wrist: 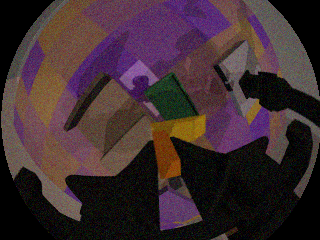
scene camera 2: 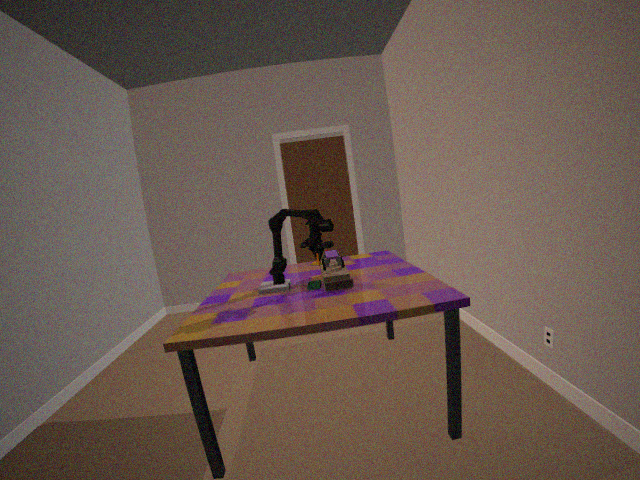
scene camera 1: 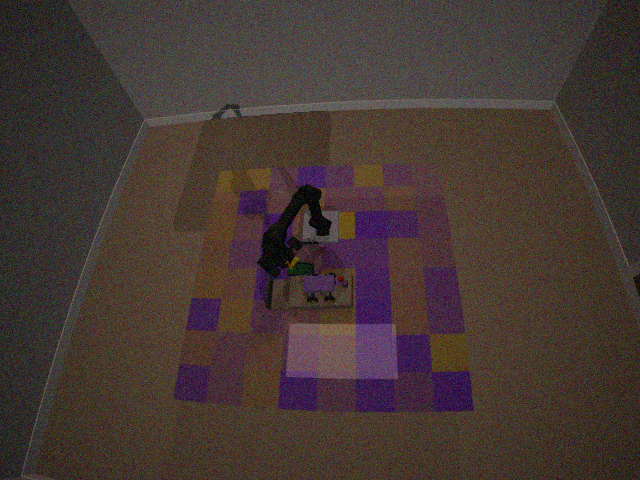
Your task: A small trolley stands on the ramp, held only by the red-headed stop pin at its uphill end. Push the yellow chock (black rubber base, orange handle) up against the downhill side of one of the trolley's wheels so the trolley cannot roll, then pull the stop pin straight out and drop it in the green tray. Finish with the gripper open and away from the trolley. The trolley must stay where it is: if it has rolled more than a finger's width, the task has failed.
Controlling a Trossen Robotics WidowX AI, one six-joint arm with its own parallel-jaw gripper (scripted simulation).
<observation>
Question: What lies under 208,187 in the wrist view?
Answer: My gripper.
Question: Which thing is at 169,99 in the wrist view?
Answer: A green tray.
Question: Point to a yellow chock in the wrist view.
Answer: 189,129
</observation>
